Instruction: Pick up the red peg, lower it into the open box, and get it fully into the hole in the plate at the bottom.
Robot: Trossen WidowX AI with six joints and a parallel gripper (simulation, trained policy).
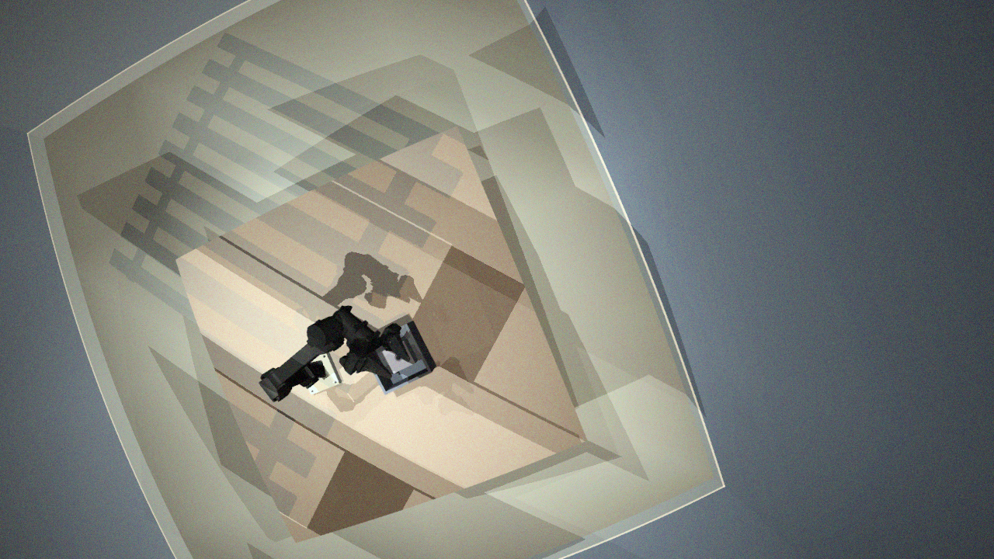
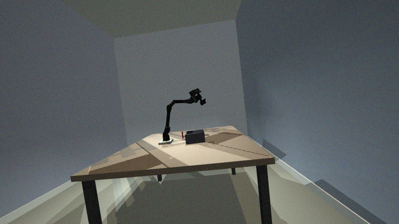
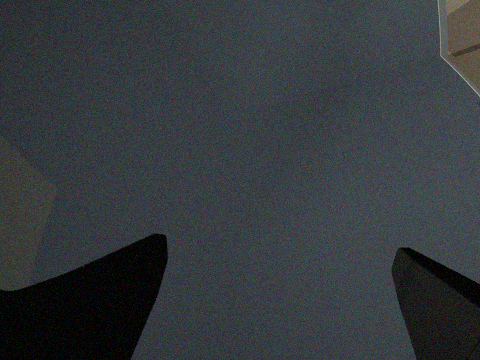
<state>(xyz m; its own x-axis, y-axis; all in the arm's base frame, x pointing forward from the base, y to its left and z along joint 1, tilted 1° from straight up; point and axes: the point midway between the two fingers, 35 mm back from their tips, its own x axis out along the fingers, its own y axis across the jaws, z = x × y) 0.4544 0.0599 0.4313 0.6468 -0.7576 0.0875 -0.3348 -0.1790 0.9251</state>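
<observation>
The red peg lies 430 mm below my gripper tip, 330 mm behind it and 120 mm to the left of it. From my gripper tip the other things lie so: dark box 440 mm below, 130 mm behind, 40 mm to the right; plate 420 mm below, 130 mm behind, 40 mm to the right.
</observation>
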